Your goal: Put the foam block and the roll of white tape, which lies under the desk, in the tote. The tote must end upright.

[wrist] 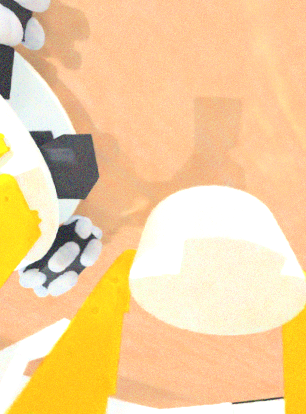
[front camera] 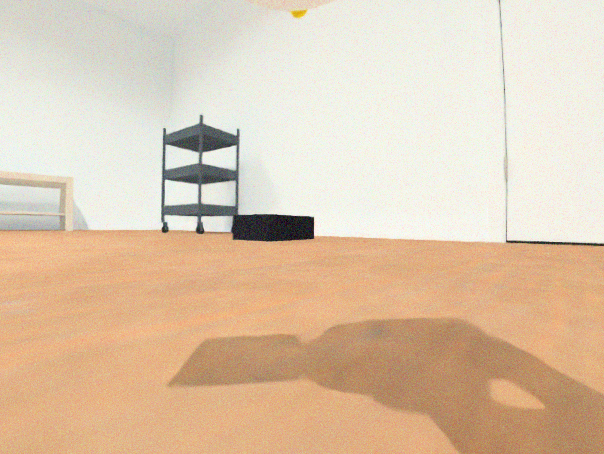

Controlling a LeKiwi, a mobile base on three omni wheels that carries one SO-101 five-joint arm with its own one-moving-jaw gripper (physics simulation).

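Frame: origin at the arm's base, x ahead, y left, z up, level; millimetres.
Seen in the pictures: end effector, tool point: (wrist: 137, 261).
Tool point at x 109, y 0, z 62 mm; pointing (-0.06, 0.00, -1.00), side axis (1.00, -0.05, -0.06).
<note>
Pixels of each thing's top centre, then the offset from my tool point to it.
- white tape, middle of its top: (wrist: 218, 310) dx +25, dy +3, dz +18 mm
- tote, middle of its top: (front camera: 275, 215) dx +1149, dy +64, dz -51 mm
The roll of white tape (front camera: 292, 3) (wrist: 225, 215) is between the two yellow jaws of my gripper (wrist: 218, 265), which press on its two sides. It is held up off the floor, and its underside shows at the top edge of the front view, with a yellow jaw tip just below it. A black box that looks like the tote (front camera: 273, 228) stands upright on the floor, far off and slightly left of centre. Its inside is hidden from this low view. The foam block does not show in either view.
A dark three-shelf cart (front camera: 200, 173) stands behind and left of the black box, near the room corner. A pale wooden bench (front camera: 68, 204) is at the far left. A white wall (front camera: 380, 125) runs behind. The arm's shadow (front camera: 400, 350) falls on the floor ahead.
</note>
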